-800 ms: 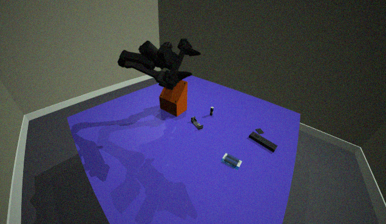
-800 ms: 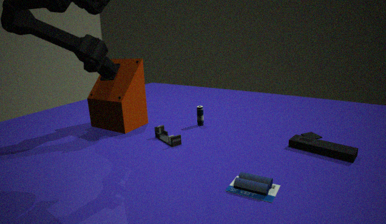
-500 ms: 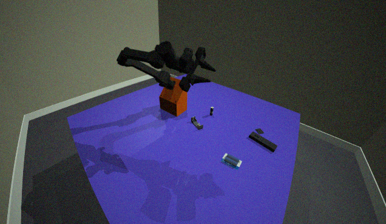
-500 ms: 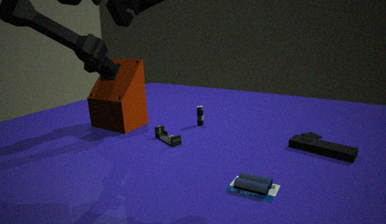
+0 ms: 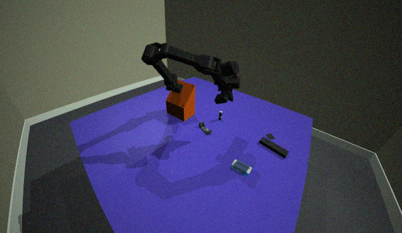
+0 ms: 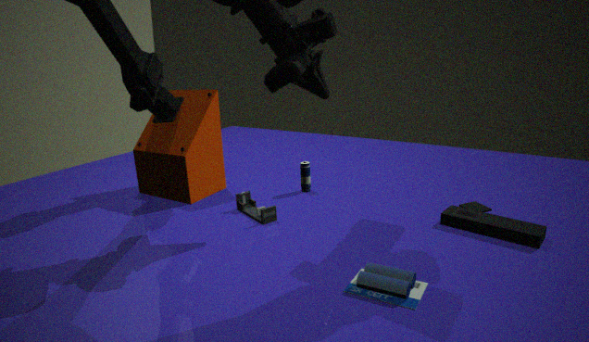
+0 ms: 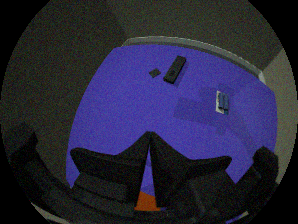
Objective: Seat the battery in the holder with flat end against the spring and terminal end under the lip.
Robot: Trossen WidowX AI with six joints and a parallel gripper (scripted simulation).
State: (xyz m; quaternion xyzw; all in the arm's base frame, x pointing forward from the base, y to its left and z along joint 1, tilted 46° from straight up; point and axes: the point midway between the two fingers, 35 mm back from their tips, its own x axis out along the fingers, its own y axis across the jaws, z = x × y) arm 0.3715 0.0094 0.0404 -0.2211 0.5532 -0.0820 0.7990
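My gripper tip is now 18 cm above the battery, 9 cm to the right of it and 9 cm past it.
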